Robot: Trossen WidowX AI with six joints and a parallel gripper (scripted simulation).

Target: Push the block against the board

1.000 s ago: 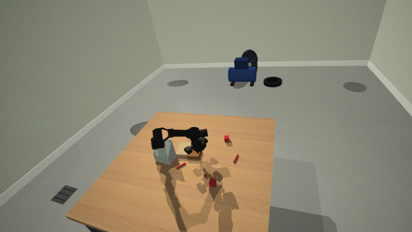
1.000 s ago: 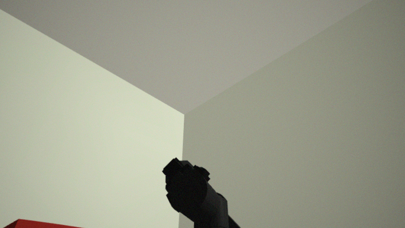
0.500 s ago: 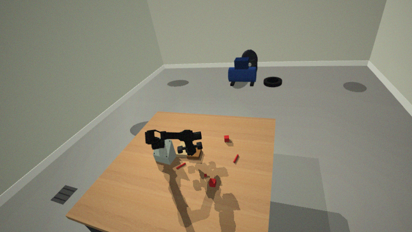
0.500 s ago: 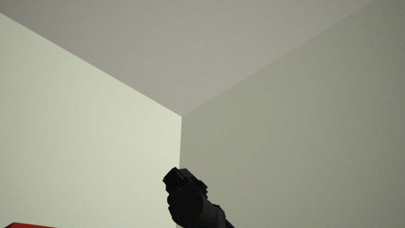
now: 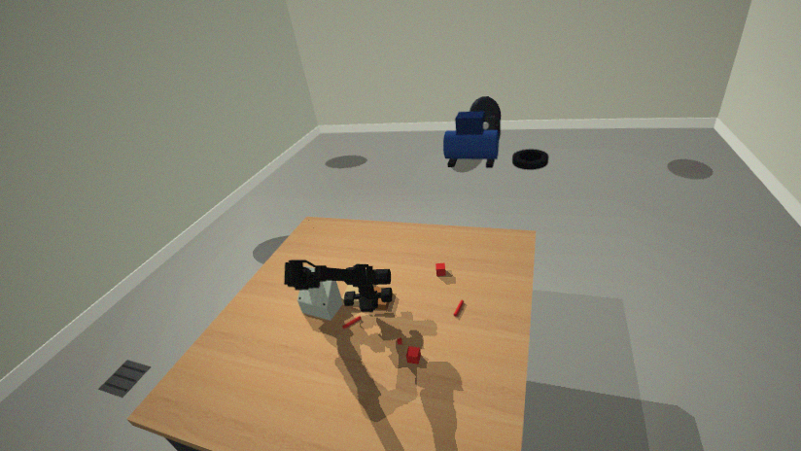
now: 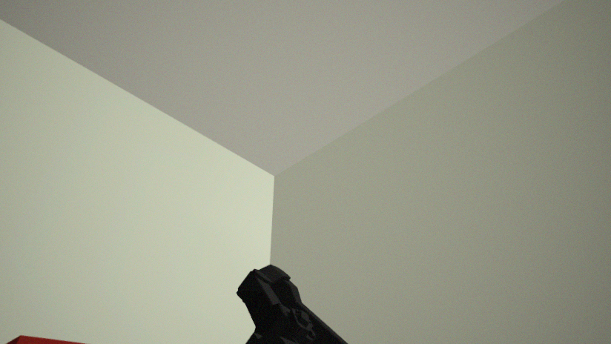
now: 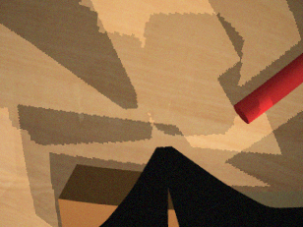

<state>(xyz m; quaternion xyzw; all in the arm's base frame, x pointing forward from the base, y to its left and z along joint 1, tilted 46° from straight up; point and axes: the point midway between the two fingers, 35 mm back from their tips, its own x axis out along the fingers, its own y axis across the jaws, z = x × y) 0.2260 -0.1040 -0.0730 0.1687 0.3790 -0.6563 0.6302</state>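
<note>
Right now the brown square block is 80 mm to the left of my gripper tip. From my gripper tip the other things lie so: tiny red piece (150 mm ahead, 120 mm to the right, 10 mm below); then pale board (110 mm to the left, 100 mm behind).
</note>
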